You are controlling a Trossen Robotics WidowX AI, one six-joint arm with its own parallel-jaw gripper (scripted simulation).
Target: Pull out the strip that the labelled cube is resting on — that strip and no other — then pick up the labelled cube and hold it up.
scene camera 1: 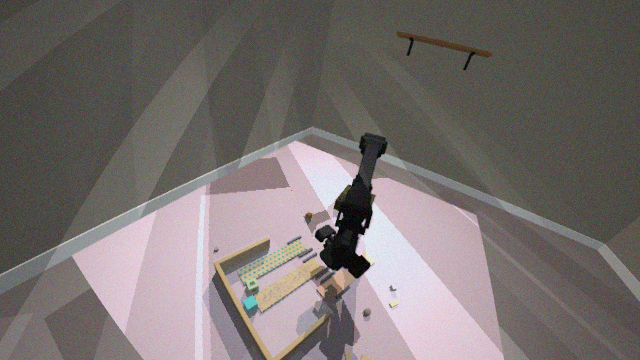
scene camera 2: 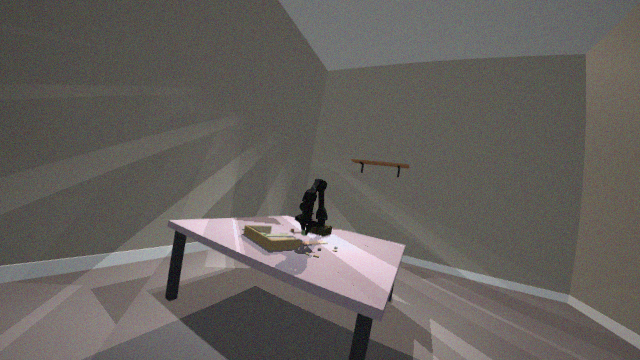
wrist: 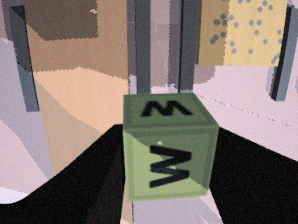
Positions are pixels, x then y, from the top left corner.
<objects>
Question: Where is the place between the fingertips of my gripper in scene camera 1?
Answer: At 335, 264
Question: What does my gripper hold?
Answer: A green cube.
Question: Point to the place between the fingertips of my gripper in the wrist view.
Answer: At 160, 132
</objects>
